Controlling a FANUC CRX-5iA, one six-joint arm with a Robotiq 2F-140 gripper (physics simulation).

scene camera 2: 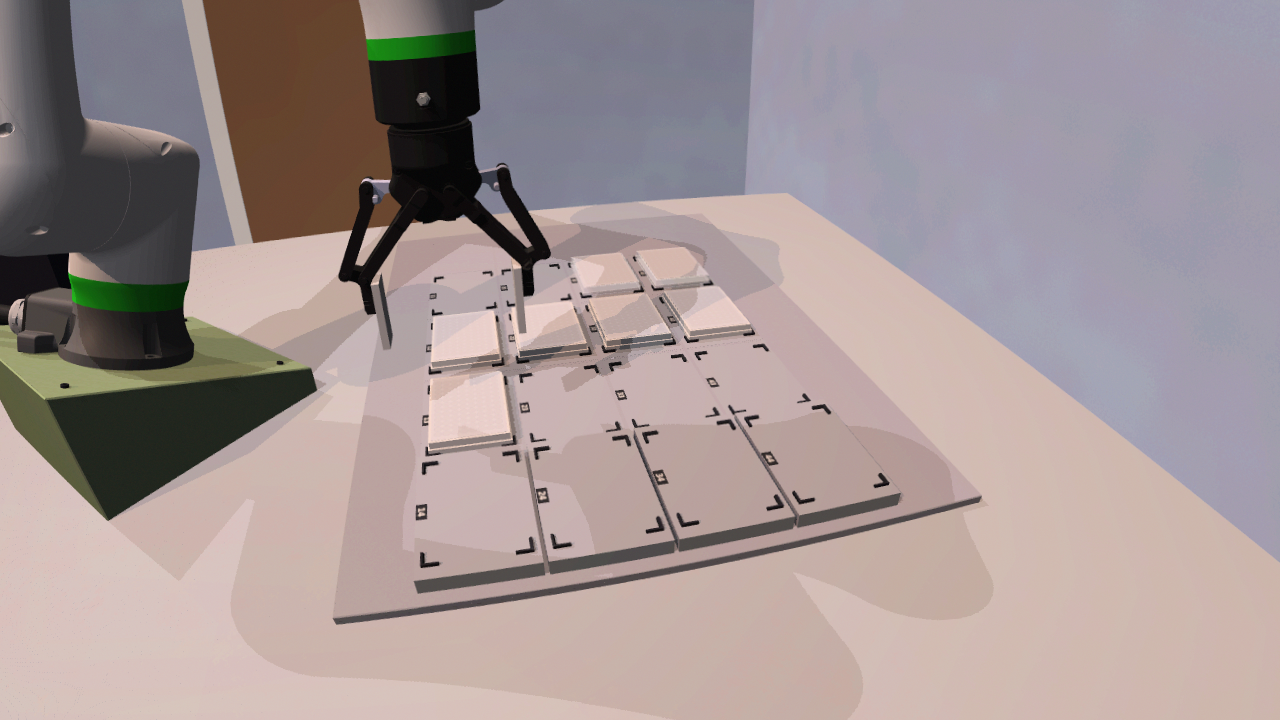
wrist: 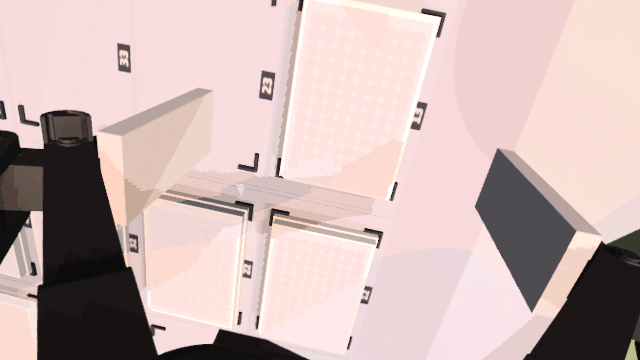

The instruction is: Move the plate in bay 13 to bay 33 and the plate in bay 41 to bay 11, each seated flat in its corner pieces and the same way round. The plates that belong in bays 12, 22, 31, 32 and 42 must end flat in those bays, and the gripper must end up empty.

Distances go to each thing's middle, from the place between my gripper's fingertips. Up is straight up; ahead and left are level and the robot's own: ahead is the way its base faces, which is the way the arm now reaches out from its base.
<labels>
My hand is 10 cm above the bay 13 (scene camera 2: 515, 430). From my hand the other things lie so: bay 23 (scene camera 2: 565, 401) (11 cm ahead, 10 cm below); bay 24 (scene camera 2: 602, 500) (11 cm ahead, 16 cm to the right, 9 cm below); bay 14 (scene camera 2: 480, 511) (1 cm ahead, 16 cm to the right, 9 cm below).
</labels>
